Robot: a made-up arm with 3 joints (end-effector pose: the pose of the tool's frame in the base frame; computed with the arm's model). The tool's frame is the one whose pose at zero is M.
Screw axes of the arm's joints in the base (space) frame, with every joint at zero. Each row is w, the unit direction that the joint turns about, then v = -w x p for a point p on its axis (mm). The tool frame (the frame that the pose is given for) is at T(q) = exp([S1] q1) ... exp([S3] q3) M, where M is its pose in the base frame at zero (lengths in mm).
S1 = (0, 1, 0, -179, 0, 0)
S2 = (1, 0, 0, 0, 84, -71)
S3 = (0, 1, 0, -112, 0, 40)
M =
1 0 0 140
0 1 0 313
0 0 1 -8
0 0 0 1
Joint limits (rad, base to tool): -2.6..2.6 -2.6..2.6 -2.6..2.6
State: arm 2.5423 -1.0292 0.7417
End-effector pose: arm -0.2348 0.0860 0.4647 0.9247 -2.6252 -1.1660
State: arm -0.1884 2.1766 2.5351
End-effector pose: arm -0.1207 -0.1240 0.2215 0.5196 1.2092 2.4492
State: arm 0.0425 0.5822 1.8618
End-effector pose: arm -0.1031 0.2915 0.1936 0.4162 1.8429 0.5350
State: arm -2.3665 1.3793 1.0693
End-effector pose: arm -0.0719 0.2323 0.0811 -0.2149 -1.0738 1.4503
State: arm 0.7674 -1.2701 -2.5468
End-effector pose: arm -0.1711 0.3179 -0.0336 0.1233 -1.5080 1.4250
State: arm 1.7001 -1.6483 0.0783
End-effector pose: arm -0.3426 -0.0469 0.0921 -1.2627 1.3172 1.3288
